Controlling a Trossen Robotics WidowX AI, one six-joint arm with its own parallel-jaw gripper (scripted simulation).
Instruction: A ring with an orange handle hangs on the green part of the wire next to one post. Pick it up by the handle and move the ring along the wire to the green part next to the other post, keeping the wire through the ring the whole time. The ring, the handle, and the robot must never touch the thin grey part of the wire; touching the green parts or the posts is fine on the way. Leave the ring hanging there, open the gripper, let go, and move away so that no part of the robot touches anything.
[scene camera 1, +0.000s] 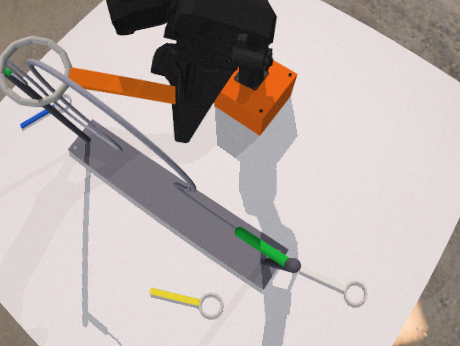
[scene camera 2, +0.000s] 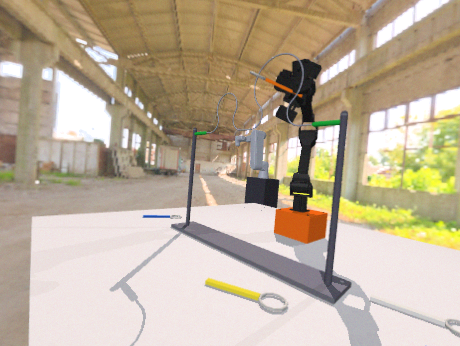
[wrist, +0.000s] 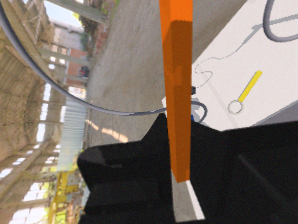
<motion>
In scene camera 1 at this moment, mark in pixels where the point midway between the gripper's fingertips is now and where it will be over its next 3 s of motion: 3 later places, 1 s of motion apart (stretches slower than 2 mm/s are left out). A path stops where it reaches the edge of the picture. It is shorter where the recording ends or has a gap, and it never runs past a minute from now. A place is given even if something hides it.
The gripper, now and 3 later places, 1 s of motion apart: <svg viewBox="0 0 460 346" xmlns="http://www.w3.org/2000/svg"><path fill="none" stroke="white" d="M181 142L173 140L160 135L146 126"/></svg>
</motion>
